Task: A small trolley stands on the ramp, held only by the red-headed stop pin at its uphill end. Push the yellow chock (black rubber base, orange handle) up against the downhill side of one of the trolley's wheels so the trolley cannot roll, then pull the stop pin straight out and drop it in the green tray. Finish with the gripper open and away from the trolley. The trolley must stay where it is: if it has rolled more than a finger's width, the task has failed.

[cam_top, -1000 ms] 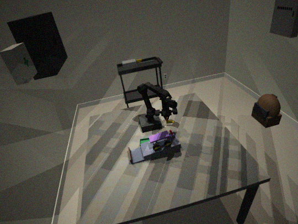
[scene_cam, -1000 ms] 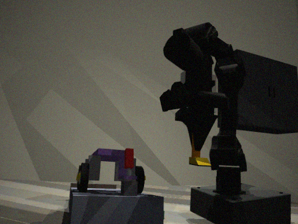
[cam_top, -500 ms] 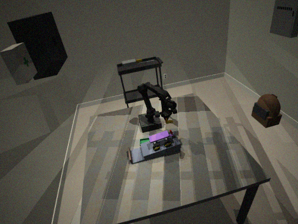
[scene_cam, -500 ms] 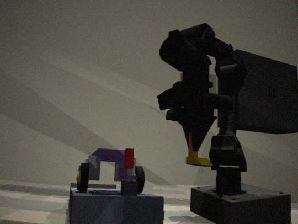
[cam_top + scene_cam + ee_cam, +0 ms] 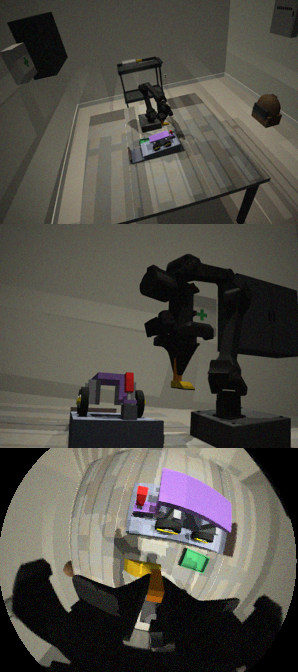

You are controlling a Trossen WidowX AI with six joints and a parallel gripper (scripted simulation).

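Right now my gripper tip is 13 cm short of the red-headed stop pin, 2 cm to the right of it and 4 cm above it. Round my gripper tip: yellow chock (2 cm to the left, 1 cm below); green tray (2 cm behind, 16 cm to the right, 18 cm below); purple trolley (13 cm ahead, 9 cm to the right, 6 cm below).
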